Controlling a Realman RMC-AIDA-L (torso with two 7-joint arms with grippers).
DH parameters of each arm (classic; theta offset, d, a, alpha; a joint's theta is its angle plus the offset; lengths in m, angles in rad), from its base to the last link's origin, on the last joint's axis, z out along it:
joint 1: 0 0.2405 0 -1.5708
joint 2: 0 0 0 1.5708
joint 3: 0 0.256 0 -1.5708
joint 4: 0 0 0 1.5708
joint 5: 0 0.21 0 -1.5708
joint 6: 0 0 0 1.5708
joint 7: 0 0.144 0 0
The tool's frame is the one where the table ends.
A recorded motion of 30 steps. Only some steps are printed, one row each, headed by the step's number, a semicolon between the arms.
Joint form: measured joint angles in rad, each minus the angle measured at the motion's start. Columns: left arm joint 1, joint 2, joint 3, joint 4, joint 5, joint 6, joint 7; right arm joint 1, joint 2, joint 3, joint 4, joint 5, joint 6, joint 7.
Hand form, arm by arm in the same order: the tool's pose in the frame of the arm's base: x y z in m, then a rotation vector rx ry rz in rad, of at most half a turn. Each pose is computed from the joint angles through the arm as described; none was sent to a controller.
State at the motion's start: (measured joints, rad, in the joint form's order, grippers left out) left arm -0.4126 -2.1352 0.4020 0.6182 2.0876 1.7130 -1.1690; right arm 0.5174 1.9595 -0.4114 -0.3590 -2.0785 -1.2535 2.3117
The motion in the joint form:
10: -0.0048 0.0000 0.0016 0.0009 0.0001 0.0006 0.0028; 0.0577 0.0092 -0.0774 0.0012 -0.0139 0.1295 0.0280
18: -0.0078 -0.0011 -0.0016 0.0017 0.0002 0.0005 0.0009; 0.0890 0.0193 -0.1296 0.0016 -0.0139 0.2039 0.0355
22: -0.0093 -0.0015 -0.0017 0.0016 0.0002 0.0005 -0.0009; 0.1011 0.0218 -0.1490 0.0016 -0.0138 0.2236 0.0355
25: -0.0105 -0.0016 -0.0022 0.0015 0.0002 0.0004 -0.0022; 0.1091 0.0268 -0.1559 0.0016 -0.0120 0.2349 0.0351
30: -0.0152 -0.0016 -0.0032 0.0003 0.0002 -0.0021 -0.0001; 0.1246 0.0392 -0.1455 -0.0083 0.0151 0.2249 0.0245
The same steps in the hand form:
10: -0.2938 0.2775 -0.0011 -2.5898 -0.6060 -0.8866; 0.3427 0.3600 0.0132 -1.6911 2.0494 0.7894
18: -0.2930 0.2785 -0.0010 -2.5879 -0.6056 -0.8897; 0.3369 0.3719 0.0061 -1.7030 2.0090 0.7256
22: -0.2925 0.2789 -0.0012 -2.5885 -0.6065 -0.8914; 0.3337 0.3760 0.0038 -1.7170 1.9914 0.7044
25: -0.2921 0.2792 -0.0012 -2.5884 -0.6071 -0.8925; 0.3308 0.3786 0.0013 -1.7230 1.9840 0.7003
30: -0.2911 0.2808 -0.0013 -2.5887 -0.6008 -0.8923; 0.3192 0.3853 0.0000 -1.7401 1.9705 0.7560

